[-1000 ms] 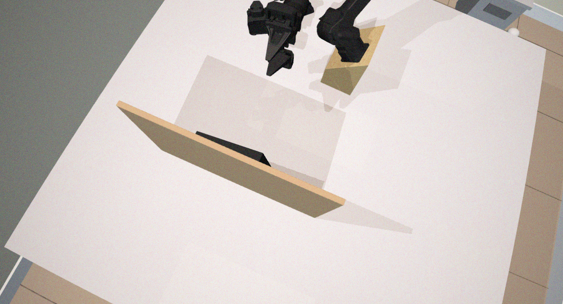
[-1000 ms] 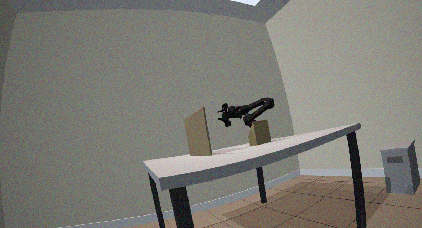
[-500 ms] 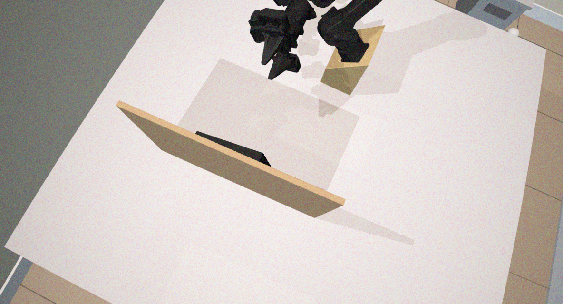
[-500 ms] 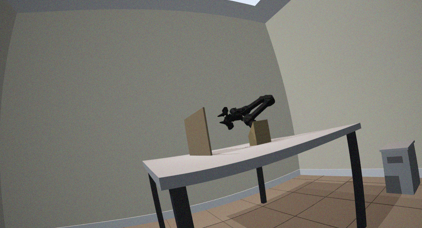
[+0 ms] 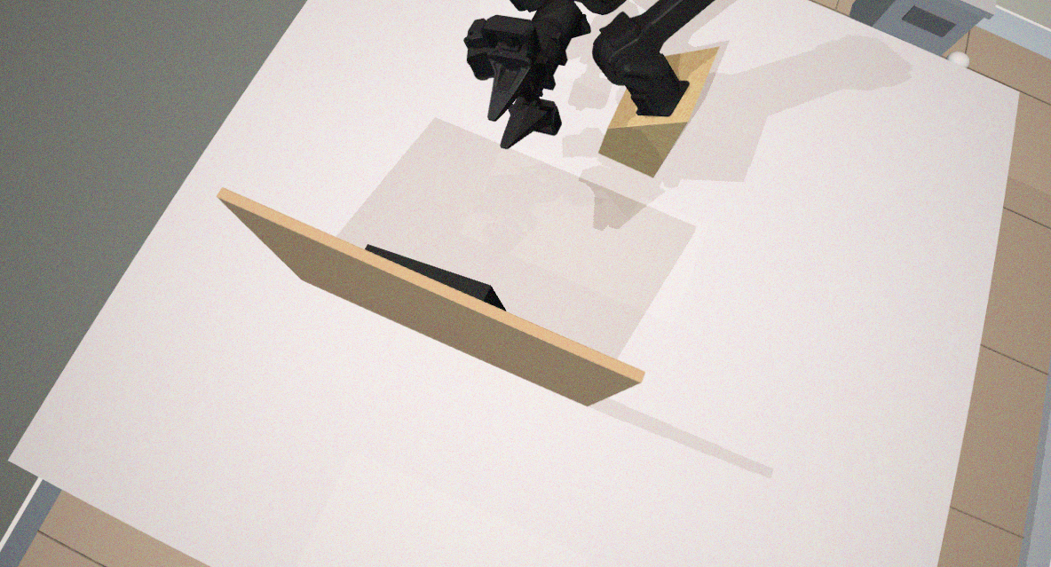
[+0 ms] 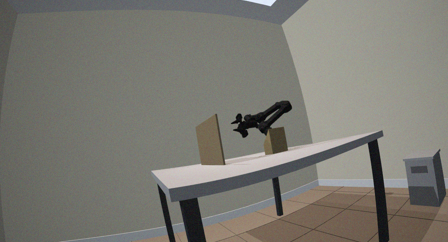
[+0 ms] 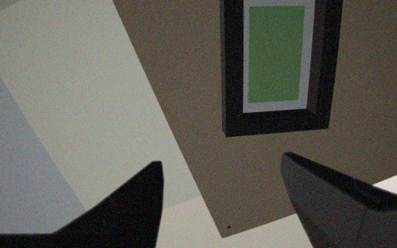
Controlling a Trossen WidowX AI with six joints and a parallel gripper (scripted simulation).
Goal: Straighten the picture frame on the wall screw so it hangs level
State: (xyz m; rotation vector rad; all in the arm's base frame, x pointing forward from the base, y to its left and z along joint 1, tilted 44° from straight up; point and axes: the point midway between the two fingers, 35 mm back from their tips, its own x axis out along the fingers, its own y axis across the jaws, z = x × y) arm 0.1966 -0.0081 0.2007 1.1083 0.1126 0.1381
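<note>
My gripper tip is 190 mm short of the black picture frame, 30 mm to the right of it and 90 mm above it. From my gripper tip the other things lie so: wooden wall panel (200 mm ahead, 40 mm to the left, 100 mm below).
</note>
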